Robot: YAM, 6 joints.
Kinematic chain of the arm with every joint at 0, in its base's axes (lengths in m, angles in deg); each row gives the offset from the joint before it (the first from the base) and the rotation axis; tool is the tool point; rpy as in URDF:
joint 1: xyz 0 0 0.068 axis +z
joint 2: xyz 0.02 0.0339 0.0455 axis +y
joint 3: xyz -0.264 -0.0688 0 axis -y
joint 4: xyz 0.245 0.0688 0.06 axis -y
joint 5: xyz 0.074 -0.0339 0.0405 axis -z
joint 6: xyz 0.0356 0 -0.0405 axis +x
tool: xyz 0 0 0 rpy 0 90 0
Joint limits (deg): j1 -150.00..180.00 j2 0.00..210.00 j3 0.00..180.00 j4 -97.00..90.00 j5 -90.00..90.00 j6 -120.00..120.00
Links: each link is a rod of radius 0.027 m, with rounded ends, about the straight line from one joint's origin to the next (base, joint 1, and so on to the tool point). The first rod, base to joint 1, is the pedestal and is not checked.
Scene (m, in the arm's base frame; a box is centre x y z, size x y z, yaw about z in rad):
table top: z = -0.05
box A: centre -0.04 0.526 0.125 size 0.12 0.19 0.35 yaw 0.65
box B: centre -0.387 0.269 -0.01 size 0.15 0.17 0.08 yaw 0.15
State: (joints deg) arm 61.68 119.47 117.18 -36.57 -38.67 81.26
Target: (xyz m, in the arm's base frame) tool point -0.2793 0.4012 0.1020
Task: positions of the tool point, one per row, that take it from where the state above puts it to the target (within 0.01 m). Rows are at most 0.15 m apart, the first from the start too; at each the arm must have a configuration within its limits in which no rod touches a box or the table.
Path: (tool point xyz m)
1: 0.0764 0.4219 0.3511
2: -0.0347 0.3761 0.3687
3: -0.1164 0.3034 0.3822
4: -0.1564 0.3500 0.3265
5: -0.1992 0.3827 0.2598
6: -0.2413 0.4000 0.1841
7: -0.2793 0.4012 0.1020

